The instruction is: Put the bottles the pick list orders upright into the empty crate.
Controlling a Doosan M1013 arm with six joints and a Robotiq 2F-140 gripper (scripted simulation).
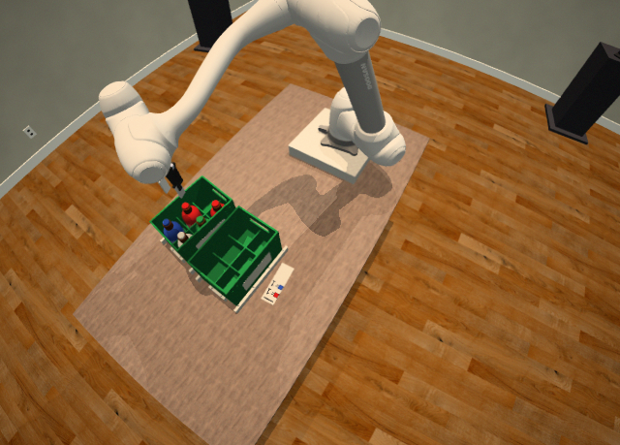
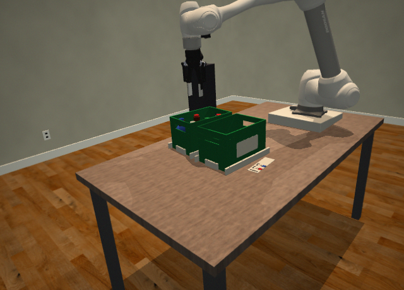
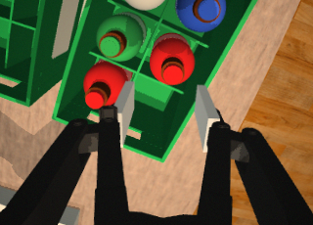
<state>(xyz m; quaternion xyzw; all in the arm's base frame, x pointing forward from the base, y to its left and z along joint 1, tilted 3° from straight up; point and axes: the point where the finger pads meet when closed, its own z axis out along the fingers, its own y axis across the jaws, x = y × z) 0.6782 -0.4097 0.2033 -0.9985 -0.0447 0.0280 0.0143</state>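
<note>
Now: the green-label bottle 20 mm ahead of my hand, 80 mm to the left of it and 210 mm below it. Also, from my hand: white-label bottle (100 mm ahead, 50 mm to the left, 210 mm below); then blue-label bottle (80 mm ahead, 40 mm to the right, 210 mm below); then pick list (80 mm ahead, 400 mm to the left, 300 mm below).
</note>
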